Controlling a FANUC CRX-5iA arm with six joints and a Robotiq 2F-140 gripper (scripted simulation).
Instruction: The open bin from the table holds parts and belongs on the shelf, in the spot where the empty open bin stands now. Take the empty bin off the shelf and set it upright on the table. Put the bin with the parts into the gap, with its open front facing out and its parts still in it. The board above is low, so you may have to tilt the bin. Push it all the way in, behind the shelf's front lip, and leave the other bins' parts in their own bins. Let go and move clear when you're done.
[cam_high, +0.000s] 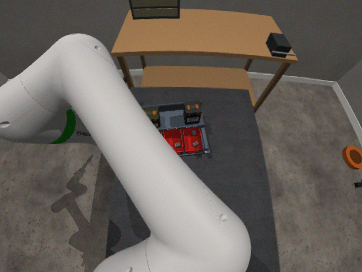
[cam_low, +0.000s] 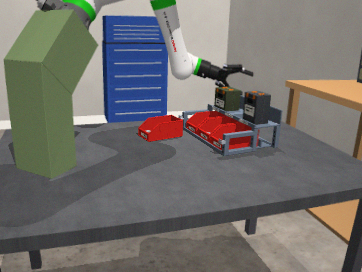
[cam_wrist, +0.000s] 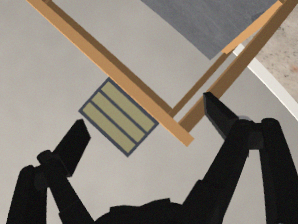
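The part is 51 cm behind my hand, 21 cm to the right of it and 17 cm below it. Round my hand: grey shelf (33 cm to the right, 25 cm behind, 11 cm below); then dark box (43 cm to the right, 17 cm behind, 2 cm below).
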